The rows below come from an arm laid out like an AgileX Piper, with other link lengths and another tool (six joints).
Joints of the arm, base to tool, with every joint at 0 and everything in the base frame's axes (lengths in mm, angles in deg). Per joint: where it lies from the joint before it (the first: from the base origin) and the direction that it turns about. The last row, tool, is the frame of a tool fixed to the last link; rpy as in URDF.
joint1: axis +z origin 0 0 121.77
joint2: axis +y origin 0 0 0
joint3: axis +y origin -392.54 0 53.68
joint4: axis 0.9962 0 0.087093 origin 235.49 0 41.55
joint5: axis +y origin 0 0 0
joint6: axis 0.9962 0 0.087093 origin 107.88 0 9.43
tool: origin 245.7 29 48.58 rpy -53.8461 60.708 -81.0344
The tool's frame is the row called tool.
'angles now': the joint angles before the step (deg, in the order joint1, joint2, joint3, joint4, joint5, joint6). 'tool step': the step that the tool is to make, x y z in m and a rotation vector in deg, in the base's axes. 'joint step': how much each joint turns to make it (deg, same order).
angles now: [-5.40 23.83 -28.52 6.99 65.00 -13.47]
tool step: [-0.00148 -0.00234 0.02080 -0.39 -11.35 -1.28]
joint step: [0.00 -11.93 0.21 -0.36 0.22 1.60]
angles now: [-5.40 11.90 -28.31 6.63 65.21 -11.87]
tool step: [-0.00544 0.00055 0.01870 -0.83 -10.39 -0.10]
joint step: [0.00 -10.81 0.00 0.00 0.37 0.22]
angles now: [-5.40 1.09 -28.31 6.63 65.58 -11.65]
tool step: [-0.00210 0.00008 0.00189 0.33 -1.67 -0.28]
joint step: [0.01 -2.08 0.02 0.00 0.36 0.61]
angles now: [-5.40 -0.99 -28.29 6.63 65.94 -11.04]
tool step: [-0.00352 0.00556 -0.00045 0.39 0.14 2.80]
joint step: [3.03 0.00 0.00 0.00 0.11 0.46]
